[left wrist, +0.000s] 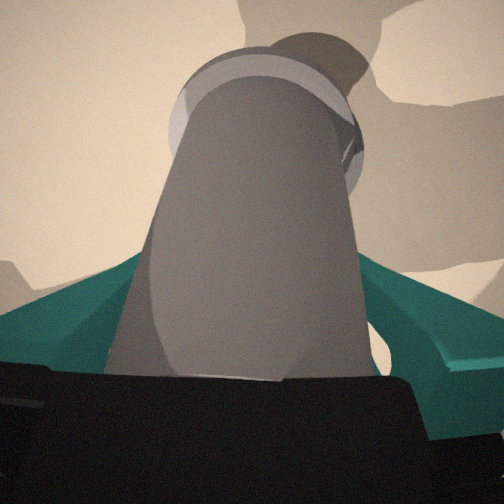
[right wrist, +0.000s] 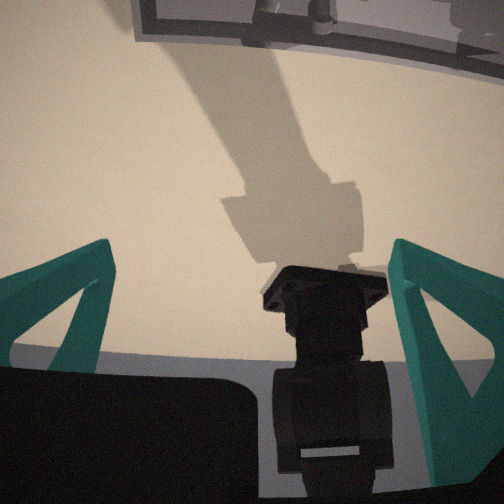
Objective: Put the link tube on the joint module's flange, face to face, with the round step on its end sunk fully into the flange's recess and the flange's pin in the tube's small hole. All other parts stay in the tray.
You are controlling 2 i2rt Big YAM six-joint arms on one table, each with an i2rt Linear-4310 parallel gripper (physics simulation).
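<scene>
In the left wrist view my left gripper (left wrist: 250, 320) is shut on the grey link tube (left wrist: 255, 225). The tube fills the middle of the view and points away from the camera, held above the beige table. Its far end carries a lighter ring (left wrist: 265, 70); the end face is hidden. The teal fingers show on both sides of the tube. In the right wrist view my right gripper (right wrist: 250, 305) is open and empty above the table. A black stepped part with a square plate (right wrist: 327, 320) stands between the fingers, nearer the right one. I cannot tell if it is the joint module.
The grey tray (right wrist: 320, 30) with several parts lies along the top edge of the right wrist view. Arm shadows fall across the table in both views. A grey strip (right wrist: 200, 367) runs along the table's near edge.
</scene>
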